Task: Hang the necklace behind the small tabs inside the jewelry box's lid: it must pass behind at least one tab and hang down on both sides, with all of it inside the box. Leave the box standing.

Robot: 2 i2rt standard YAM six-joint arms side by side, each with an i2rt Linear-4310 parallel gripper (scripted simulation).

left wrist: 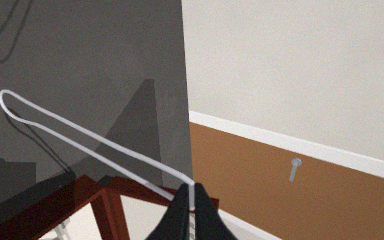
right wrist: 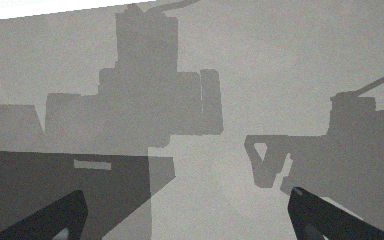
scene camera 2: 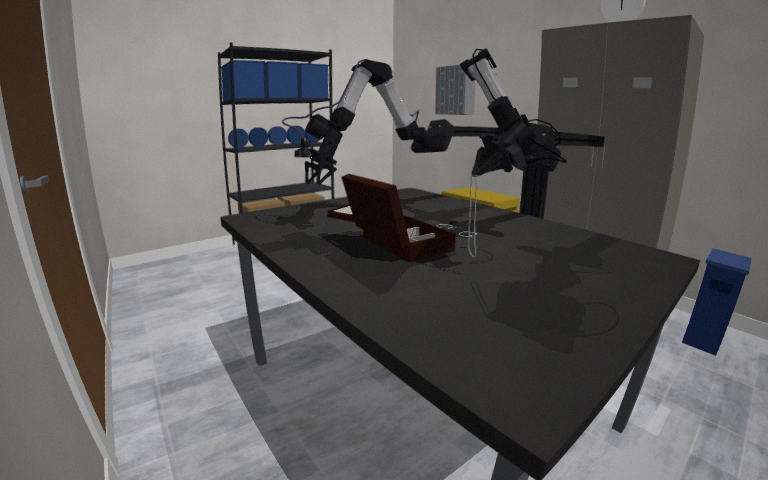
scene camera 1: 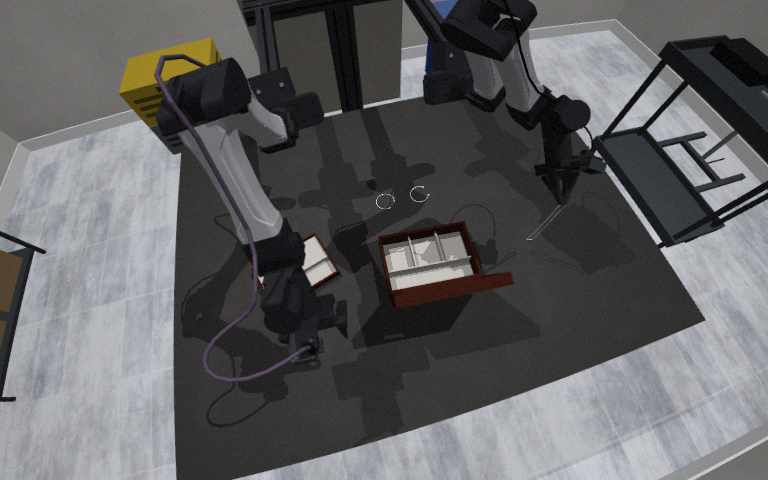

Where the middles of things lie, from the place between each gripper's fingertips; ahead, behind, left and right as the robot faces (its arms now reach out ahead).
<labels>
Now: the jewelry box (scene camera 1: 416, 272) 29 cm to the right of my left hand (scene camera 1: 562, 205) and 16 cm below it.
The jewelry box is 30 cm to the left of my right hand (scene camera 2: 312, 183), 14 cm behind it and 7 cm below it.
</labels>
